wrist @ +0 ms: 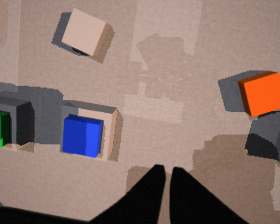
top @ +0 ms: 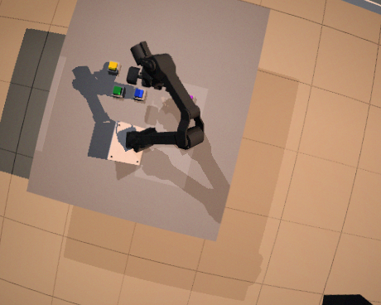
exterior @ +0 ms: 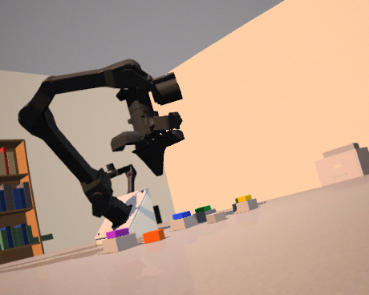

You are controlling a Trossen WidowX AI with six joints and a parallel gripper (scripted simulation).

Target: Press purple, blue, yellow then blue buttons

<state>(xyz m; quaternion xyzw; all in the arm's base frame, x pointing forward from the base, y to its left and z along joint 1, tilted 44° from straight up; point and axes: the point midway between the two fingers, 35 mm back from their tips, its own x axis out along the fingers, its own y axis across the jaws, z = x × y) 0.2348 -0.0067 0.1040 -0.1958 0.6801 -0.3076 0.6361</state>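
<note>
Now: the blue button 10 cm below my gripper tip, 8 cm to the left of it and 2 cm behind it. Round my gripper tip: small grey block (12 cm below, 8 cm to the left, 7 cm ahead); then purple button (14 cm to the right, 10 cm below, 3 cm behind); then orange block (12 cm below, 9 cm to the right, 2 cm ahead).
</note>
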